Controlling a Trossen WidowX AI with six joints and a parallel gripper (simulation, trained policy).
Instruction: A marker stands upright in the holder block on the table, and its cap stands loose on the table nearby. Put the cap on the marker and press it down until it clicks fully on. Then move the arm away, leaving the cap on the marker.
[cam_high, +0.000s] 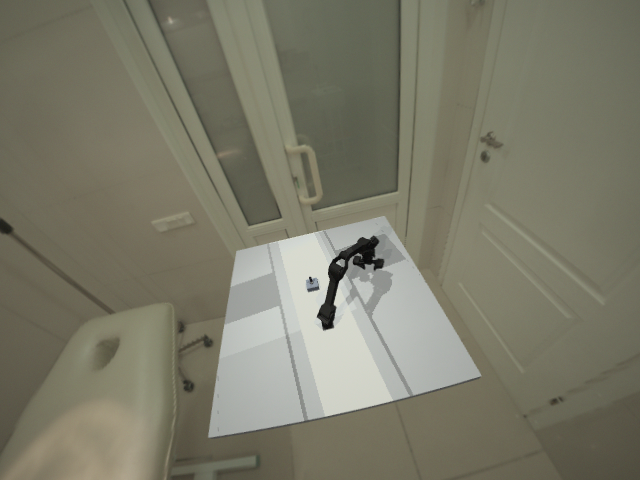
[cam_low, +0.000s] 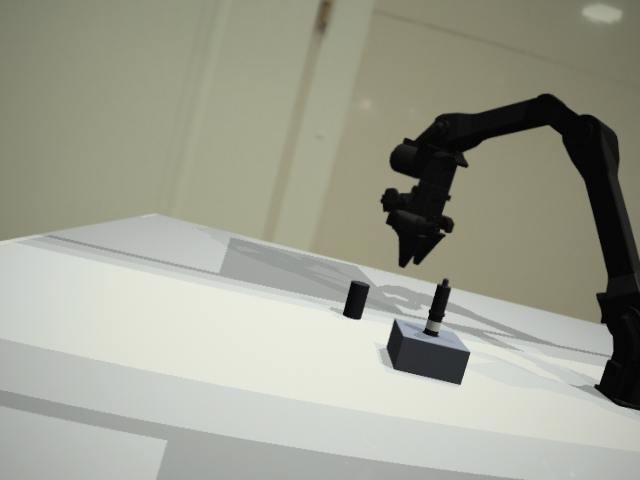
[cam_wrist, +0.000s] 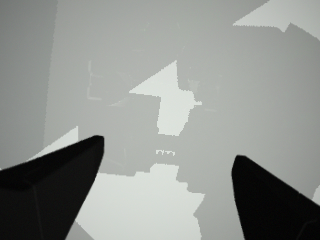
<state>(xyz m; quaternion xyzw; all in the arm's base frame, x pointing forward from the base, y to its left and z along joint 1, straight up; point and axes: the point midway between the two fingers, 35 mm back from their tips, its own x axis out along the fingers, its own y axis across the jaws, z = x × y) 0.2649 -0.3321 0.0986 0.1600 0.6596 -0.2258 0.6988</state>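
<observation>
My gripper tip is now 100 mm short of the black cap, 230 mm to the right of it and 40 mm above it. Round my gripper tip: dark grey holder block: 30 mm ahead, 380 mm to the left, 50 mm below.
</observation>
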